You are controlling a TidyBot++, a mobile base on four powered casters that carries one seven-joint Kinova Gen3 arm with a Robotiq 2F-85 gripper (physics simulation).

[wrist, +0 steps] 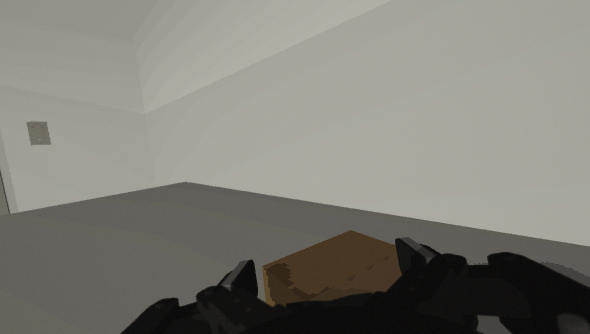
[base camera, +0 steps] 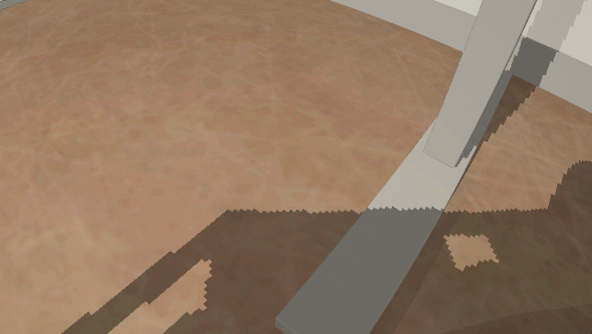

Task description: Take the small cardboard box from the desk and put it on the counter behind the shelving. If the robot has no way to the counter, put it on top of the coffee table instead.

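Frame: origin at the arm's base, x ahead, y left, z up, level; metres.
Where they show: gripper, between the fingertips: [wrist: 325, 265].
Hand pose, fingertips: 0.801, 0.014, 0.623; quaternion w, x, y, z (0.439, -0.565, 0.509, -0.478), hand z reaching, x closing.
Observation:
After its pixels a point has its place, as x, y, z.
The small brown cardboard box [wrist: 335, 265] @(0.817, 0.007, 0.613) sits on the grey desk top [wrist: 150, 240] @(1.024, 0.289, 0.553) in the wrist view, low and right of the middle. Its lower part is hidden behind the gripper body. My gripper [wrist: 325, 265] @(0.801, 0.014, 0.623) is open, with one black finger at the box's left side and the other over its right edge. The box shows between the two fingers; whether either finger touches it I cannot tell. In the base camera, a desk leg [base camera: 480, 75] @(0.432, -0.245, -0.229) stands on a long flat foot [base camera: 365, 260]. The counter, the shelving and the coffee table do not show in either view.
Pale walls [wrist: 375, 125] @(1.159, -0.108, 0.710) rise behind the desk's far edges, with a small grey plate [wrist: 39, 133] @(1.818, 1.383, 0.822) on the left one. In the base camera, the desk foot lies across the right part of the brown floor [base camera: 225, 125] @(0.526, 0.063, -0.397), and a baseboard [base camera: 410, 20] @(0.933, -0.346, -0.372) runs along the wall behind.

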